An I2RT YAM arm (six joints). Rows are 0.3 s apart.
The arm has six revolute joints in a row. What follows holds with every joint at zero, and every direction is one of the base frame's.
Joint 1 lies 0.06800 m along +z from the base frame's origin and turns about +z.
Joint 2 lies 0.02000 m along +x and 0.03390 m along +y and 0.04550 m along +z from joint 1 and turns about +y.
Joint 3 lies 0.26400 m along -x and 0.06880 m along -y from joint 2 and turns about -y.
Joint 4 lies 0.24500 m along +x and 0.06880 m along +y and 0.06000 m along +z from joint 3 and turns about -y.
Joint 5 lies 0.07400 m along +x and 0.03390 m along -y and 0.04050 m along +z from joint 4 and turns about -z.
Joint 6 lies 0.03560 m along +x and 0.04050 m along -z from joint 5 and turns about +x.
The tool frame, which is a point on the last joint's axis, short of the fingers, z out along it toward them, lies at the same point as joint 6; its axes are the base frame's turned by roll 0.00, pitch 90.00 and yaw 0.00 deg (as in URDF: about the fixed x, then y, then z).
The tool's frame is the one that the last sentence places.
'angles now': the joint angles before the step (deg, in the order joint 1, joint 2, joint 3, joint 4, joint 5, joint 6). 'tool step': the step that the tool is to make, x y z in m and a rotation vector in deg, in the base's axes. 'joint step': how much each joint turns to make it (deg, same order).
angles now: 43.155, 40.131, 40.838, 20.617, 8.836, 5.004
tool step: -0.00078, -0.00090, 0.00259, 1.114, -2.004, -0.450
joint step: 0.000, 0.039, -0.347, 2.717, 0.203, -0.696
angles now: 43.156, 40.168, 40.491, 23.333, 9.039, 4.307
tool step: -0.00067, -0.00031, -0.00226, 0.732, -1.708, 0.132
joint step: -0.002, -0.156, -1.299, 2.971, -0.385, -0.528
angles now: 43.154, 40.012, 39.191, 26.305, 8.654, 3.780
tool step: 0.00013, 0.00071, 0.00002, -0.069, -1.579, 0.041
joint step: 0.044, 0.295, -0.446, 1.996, -0.495, -1.028
